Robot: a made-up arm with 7 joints. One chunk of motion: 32 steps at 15 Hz.
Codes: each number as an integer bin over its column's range. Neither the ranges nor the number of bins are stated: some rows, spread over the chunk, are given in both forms.
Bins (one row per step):
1: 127 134 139 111 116 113 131
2: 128 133 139 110 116 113 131
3: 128 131 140 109 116 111 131
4: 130 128 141 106 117 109 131
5: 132 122 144 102 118 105 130
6: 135 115 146 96 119 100 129
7: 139 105 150 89 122 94 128
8: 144 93 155 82 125 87 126
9: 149 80 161 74 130 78 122
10: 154 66 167 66 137 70 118
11: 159 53 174 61 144 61 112
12: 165 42 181 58 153 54 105
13: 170 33 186 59 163 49 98
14: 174 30 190 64 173 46 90
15: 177 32 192 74 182 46 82
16: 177 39 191 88 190 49 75
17: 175 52 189 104 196 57 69
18: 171 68 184 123 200 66 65
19: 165 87 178 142 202 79 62
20: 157 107 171 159 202 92 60
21: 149 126 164 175 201 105 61
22: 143 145 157 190 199 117 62
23: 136 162 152 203 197 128 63
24: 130 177 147 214 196 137 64
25: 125 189 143 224 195 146 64
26: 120 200 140 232 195 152 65
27: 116 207 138 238 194 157 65
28: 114 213 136 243 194 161 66
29: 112 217 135 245 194 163 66
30: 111 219 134 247 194 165 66
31: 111 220 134 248 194 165 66
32: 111 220 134 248 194 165 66
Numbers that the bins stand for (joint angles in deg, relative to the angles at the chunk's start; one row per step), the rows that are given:
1: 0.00 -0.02 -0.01 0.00 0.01 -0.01 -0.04
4: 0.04 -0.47 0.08 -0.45 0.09 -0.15 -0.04
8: 0.27 -3.08 0.68 -2.62 0.78 -0.93 -0.69
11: 0.50 -6.07 1.51 -4.52 2.43 -1.85 -2.50
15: 0.79 -7.64 2.28 -3.34 5.71 -2.38 -6.39
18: 0.69 -4.95 1.94 1.09 7.27 -1.68 -8.59
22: 0.25 0.80 0.77 7.14 7.19 0.13 -8.98
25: -0.03 4.09 0.17 10.22 6.84 1.15 -8.72
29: -0.24 6.18 -0.18 12.12 6.75 1.76 -8.46
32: -0.26 6.41 -0.22 12.39 6.75 1.83 -8.46
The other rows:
2: 0.01 -0.09 -0.01 -0.09 0.01 -0.01 -0.04
3: 0.01 -0.24 0.04 -0.18 0.01 -0.08 -0.04
5: 0.08 -0.92 0.21 -0.81 0.18 -0.30 -0.17
6: 0.12 -1.44 0.30 -1.35 0.26 -0.47 -0.30
7: 0.19 -2.19 0.47 -1.99 0.52 -0.68 -0.43
9: 0.34 -4.05 0.94 -3.34 1.22 -1.25 -1.21
10: 0.42 -5.10 1.20 -4.06 1.82 -1.53 -1.73
12: 0.60 -6.89 1.81 -4.79 3.21 -2.10 -3.41
13: 0.68 -7.56 2.03 -4.70 4.07 -2.28 -4.32
14: 0.74 -7.79 2.20 -4.24 4.94 -2.38 -5.35
16: 0.79 -7.12 2.24 -2.08 6.41 -2.28 -7.30
17: 0.76 -6.15 2.16 -0.63 6.93 -1.99 -8.07
19: 0.60 -3.53 1.68 2.81 7.44 -1.22 -8.98
20: 0.47 -2.04 1.38 4.34 7.44 -0.76 -9.24
21: 0.34 -0.62 1.07 5.79 7.36 -0.30 -9.11
23: 0.14 2.07 0.55 8.32 7.01 0.52 -8.85
24: 0.04 3.19 0.34 9.31 6.93 0.84 -8.72
26: -0.11 4.91 0.04 10.94 6.84 1.37 -8.59
27: -0.18 5.43 -0.05 11.48 6.75 1.54 -8.59
28: -0.21 5.88 -0.14 11.94 6.75 1.68 -8.46
30: -0.26 6.33 -0.22 12.30 6.75 1.83 -8.46
31: -0.26 6.41 -0.22 12.39 6.75 1.83 -8.46

